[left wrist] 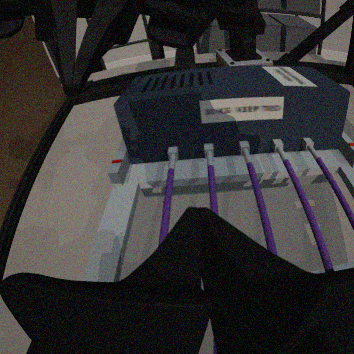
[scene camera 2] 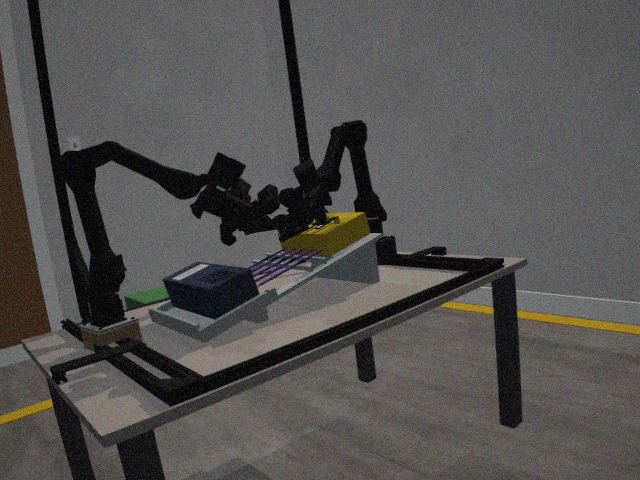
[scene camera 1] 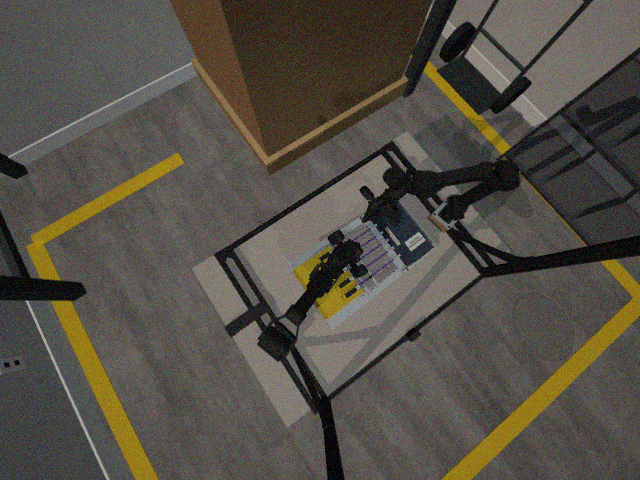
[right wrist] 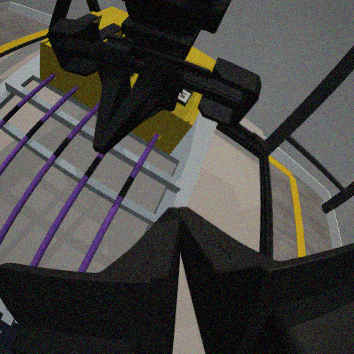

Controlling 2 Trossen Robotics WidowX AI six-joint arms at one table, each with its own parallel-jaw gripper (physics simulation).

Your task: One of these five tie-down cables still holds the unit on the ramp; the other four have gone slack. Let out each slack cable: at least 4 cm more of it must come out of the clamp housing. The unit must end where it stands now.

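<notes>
The dark blue unit (scene camera 1: pixel 408 224) (scene camera 2: pixel 211 286) (left wrist: pixel 165 120) sits low on the pale ramp (scene camera 2: pixel 351 260) (left wrist: pixel 112 220) (right wrist: pixel 197 150). Purple cables (scene camera 2: pixel 271 268) (left wrist: pixel 166 210) (right wrist: pixel 111 215) run from it to the yellow clamp housing (scene camera 1: pixel 336 304) (scene camera 2: pixel 330 237) (right wrist: pixel 55 65), with black bands near the housing; which are slack I cannot tell. My left gripper (scene camera 2: pixel 286 235) (left wrist: pixel 195 216) (right wrist: pixel 98 151) is shut and empty, its tips at the second cable from the left in the left wrist view; contact is unclear. My right gripper (scene camera 2: pixel 273 223) (right wrist: pixel 177 216) is shut and empty, beside the outermost cable.
Crossbars (right wrist: pixel 142 175) span the ramp beneath the cables. Red marks (left wrist: pixel 116 161) flank the unit. A green block (scene camera 2: pixel 147 295) lies behind the unit. A black frame (scene camera 2: pixel 320 338) (right wrist: pixel 266 200) edges the table. The two arms' grippers are close together.
</notes>
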